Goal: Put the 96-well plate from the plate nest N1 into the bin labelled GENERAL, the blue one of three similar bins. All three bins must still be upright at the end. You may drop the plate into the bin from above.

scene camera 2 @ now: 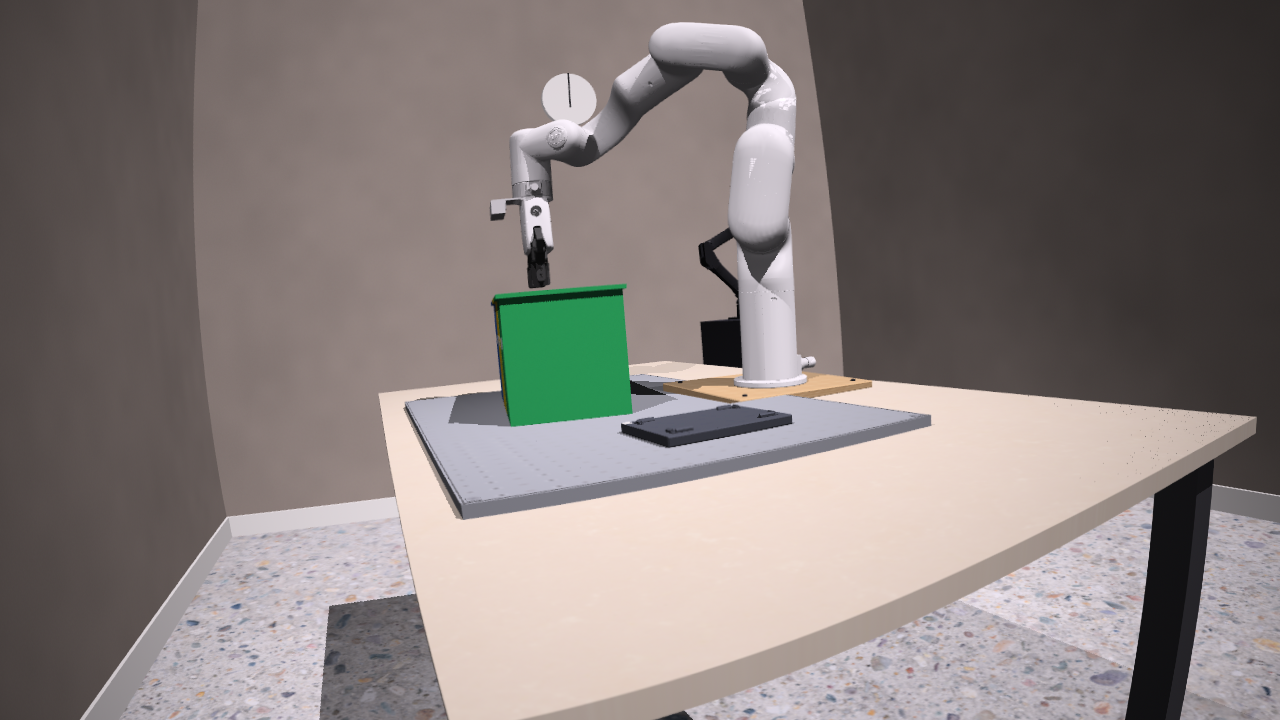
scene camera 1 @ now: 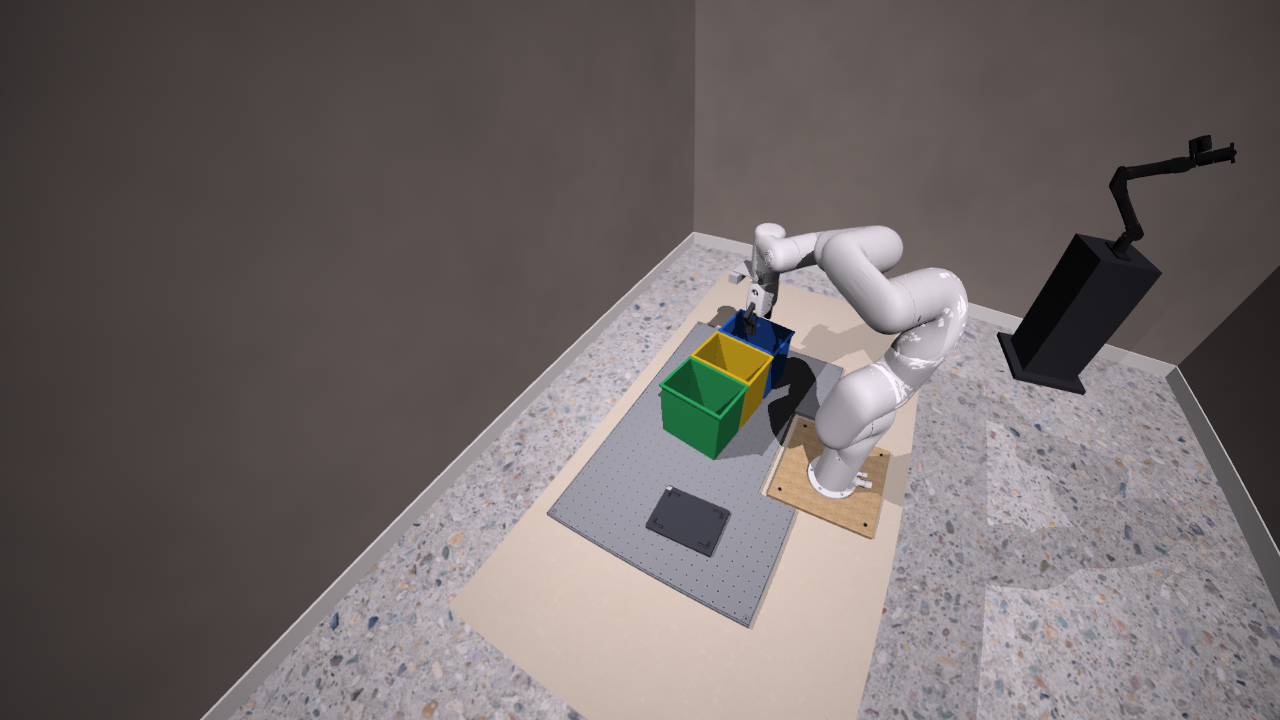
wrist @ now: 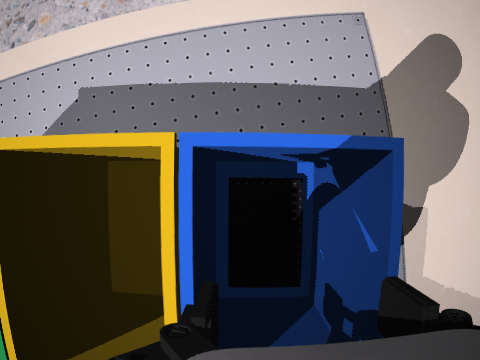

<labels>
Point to a dark plate nest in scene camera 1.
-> At 686, 519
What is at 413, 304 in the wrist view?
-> My gripper.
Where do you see a yellow bin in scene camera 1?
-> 732, 357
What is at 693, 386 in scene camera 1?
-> A green bin.
</labels>
